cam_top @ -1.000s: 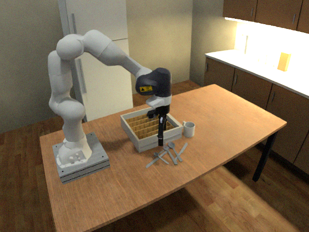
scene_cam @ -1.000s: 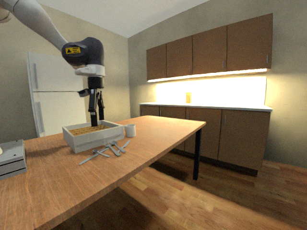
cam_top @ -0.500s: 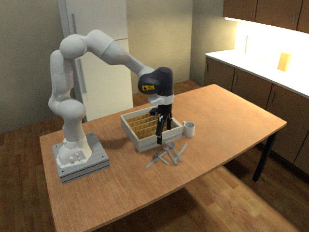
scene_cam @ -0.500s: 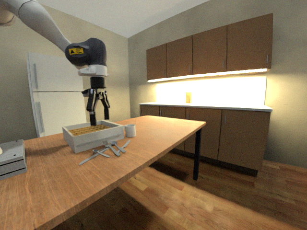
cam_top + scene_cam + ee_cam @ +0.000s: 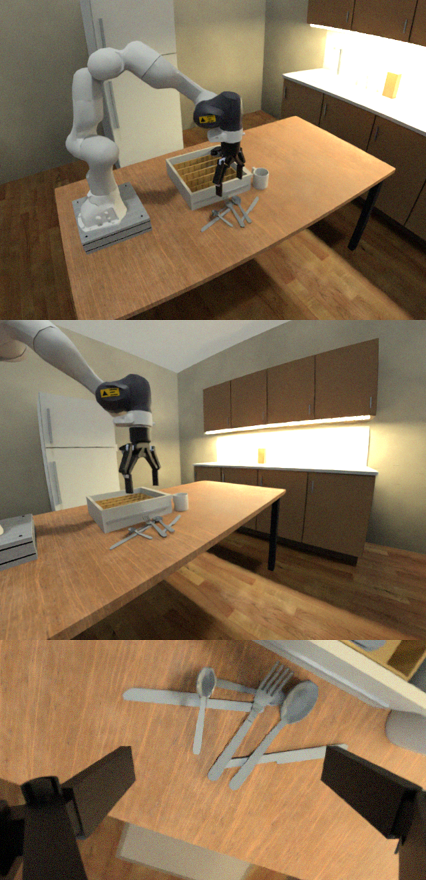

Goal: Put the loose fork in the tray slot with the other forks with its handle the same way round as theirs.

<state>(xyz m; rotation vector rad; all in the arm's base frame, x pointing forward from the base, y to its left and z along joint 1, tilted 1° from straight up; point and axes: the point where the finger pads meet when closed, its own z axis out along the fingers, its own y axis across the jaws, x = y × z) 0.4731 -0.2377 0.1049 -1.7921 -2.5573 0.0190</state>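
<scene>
My gripper is now 4 cm past the spoon, 3 cm to the right of it and 18 cm above it. Round my hand: white mug (27 cm ahead, 11 cm to the left, 15 cm below); cutlery tray (6 cm ahead, 29 cm to the left, 15 cm below).
</scene>
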